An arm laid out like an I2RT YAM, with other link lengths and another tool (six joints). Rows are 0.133 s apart.
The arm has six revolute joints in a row. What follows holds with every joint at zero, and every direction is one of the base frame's.
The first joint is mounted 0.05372 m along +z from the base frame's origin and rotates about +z.
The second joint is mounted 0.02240 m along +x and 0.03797 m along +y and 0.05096 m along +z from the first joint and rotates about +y.
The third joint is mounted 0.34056 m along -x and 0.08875 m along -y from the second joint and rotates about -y.
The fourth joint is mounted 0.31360 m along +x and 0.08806 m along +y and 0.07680 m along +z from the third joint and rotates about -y.
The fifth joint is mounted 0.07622 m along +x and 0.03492 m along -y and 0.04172 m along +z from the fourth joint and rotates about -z.
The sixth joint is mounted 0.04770 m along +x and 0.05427 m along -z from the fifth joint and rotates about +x.
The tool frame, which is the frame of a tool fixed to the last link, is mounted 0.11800 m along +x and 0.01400 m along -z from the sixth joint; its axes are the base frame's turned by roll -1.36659, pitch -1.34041 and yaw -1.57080 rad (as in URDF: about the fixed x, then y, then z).
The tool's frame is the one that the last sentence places.
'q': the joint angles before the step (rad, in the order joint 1, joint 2, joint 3, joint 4, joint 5, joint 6). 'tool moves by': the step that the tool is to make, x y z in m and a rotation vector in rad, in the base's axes. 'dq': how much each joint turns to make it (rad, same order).
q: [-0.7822 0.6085 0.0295 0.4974 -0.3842 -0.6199]
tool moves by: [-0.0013 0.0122 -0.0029 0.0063 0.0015 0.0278]
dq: [0.0293 -0.0751 -0.0115 -0.0676 0.0012 0.0039]
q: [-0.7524 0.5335 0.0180 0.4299 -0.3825 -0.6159]
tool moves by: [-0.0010 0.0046 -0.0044 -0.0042 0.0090 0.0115]
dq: [0.0101 -0.0250 -0.0101 -0.0224 -0.0006 -0.0100]
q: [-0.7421 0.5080 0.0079 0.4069 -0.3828 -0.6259]
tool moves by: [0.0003 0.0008 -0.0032 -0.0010 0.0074 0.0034]
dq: [0.0037 0.0068 -0.0049 0.0046 0.0009 -0.0061]
